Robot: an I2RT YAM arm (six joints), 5 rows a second.
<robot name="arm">
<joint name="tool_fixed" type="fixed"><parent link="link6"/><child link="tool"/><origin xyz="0 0 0" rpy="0 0 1.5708"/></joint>
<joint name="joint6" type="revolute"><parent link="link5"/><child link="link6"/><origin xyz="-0.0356 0 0.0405" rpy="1.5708 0 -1.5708"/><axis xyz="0 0 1"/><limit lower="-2.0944" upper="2.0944"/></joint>
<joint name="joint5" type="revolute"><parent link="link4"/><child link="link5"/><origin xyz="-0.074 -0.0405 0.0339" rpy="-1.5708 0 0"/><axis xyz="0 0 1"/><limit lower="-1.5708" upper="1.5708"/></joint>
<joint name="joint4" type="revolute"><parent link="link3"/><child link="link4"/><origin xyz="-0.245 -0.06 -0.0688" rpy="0 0 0"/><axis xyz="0 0 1"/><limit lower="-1.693" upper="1.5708"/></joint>
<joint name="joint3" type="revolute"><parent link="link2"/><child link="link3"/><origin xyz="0 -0.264 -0.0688" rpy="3.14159 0 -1.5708"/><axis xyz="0 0 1"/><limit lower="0" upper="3.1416"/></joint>
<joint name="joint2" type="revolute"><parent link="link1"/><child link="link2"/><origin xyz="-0.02 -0.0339 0.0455" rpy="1.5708 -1.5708 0"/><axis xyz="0 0 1"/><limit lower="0" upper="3.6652"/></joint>
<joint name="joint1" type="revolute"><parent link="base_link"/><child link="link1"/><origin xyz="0 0 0.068" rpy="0 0 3.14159"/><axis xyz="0 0 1"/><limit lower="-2.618" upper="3.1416"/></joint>
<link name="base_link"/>
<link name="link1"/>
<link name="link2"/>
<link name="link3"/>
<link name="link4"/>
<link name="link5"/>
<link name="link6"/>
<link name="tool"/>
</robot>
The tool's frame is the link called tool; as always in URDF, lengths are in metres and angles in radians.
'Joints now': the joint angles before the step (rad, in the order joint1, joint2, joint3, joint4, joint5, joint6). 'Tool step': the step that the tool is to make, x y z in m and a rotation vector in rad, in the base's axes. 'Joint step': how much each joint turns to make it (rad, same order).
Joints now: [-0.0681, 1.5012, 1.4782, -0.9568, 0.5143, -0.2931]
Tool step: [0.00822, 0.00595, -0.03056, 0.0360, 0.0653, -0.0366]
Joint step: [0.0209, 0.0480, -0.0547, -0.0019, 0.0019, 0.0756]
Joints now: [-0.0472, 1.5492, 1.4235, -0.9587, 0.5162, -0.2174]
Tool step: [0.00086, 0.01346, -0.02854, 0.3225, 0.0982, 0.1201]
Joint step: [0.0073, 0.0344, -0.0430, -0.0462, -0.3360, 0.0298]
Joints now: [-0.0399, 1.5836, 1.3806, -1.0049, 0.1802, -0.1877]
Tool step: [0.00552, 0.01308, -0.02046, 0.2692, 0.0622, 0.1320]
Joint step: [0.0092, 0.0464, -0.0218, -0.0030, -0.2921, -0.0305]
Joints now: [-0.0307, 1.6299, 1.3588, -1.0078, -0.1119, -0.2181]
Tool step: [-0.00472, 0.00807, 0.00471, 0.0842, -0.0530, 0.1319]
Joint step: [0.0120, -0.0319, -0.0220, 0.0259, -0.1180, -0.0894]
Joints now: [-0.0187, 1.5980, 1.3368, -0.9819, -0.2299, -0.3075]
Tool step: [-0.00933, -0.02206, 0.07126, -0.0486, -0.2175, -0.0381]
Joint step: [-0.0705, -0.0871, 0.1616, -0.0387, 0.0199, -0.0456]
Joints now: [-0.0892, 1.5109, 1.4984, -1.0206, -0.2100, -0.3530]
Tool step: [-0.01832, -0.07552, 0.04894, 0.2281, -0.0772, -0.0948]
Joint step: [-0.2899, 0.0471, 0.2348, -0.1816, -0.3056, -0.0453]
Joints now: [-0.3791, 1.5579, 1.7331, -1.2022, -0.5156, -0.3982]
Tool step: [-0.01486, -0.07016, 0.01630, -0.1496, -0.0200, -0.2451]
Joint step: [-0.2106, 0.0606, 0.1230, 0.0063, 0.1219, -0.0421]
